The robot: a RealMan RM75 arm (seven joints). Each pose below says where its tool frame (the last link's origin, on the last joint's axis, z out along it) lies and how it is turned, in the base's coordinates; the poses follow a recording.
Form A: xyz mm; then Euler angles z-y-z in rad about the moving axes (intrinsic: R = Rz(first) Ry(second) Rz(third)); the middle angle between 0 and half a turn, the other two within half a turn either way.
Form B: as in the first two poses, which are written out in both.
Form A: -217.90, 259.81, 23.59, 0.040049, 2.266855, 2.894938
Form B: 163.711, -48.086, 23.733, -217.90, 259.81, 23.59
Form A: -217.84, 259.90, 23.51, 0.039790, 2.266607, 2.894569
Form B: 163.681, -48.093, 23.755, -217.84, 259.90, 23.51
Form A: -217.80, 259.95, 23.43, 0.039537, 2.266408, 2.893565
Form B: 163.613, -48.088, 23.827, -217.80, 259.95, 23.43
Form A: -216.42, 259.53, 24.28, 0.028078, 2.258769, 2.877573
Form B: 162.385, -48.225, 24.670, -216.42, 259.53, 24.28
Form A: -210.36, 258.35, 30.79, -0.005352, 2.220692, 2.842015
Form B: 158.779, -49.525, 26.735, -210.36, 258.35, 30.79
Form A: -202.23, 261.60, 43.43, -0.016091, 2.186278, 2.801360
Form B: 154.736, -50.326, 30.592, -202.23, 261.60, 43.43
